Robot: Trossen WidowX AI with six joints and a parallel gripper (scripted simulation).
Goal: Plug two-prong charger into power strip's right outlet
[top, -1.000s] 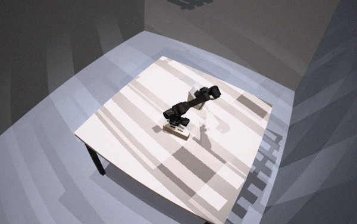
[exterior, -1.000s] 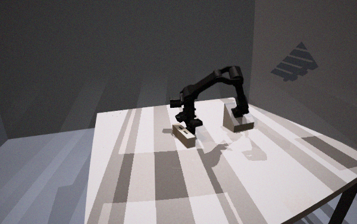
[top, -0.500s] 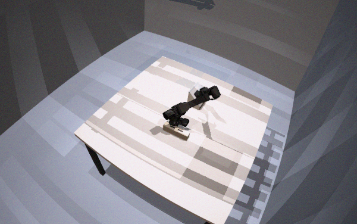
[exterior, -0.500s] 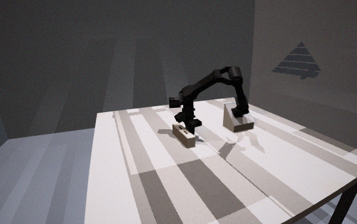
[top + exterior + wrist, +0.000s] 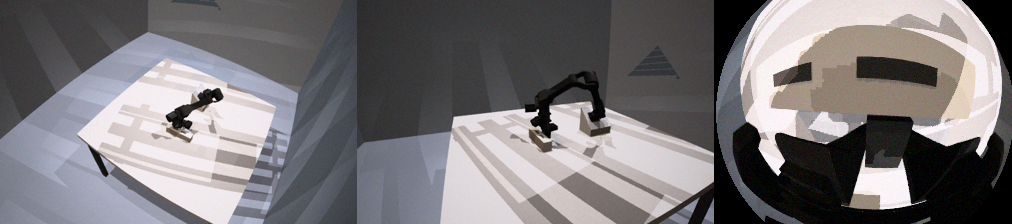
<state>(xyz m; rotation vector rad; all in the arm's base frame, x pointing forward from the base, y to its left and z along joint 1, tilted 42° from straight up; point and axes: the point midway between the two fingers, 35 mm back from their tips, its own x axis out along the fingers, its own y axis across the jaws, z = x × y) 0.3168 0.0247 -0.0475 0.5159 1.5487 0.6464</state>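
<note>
The black two-prong charger is 20 mm ahead of my gripper tip and 10 mm above it.
</note>
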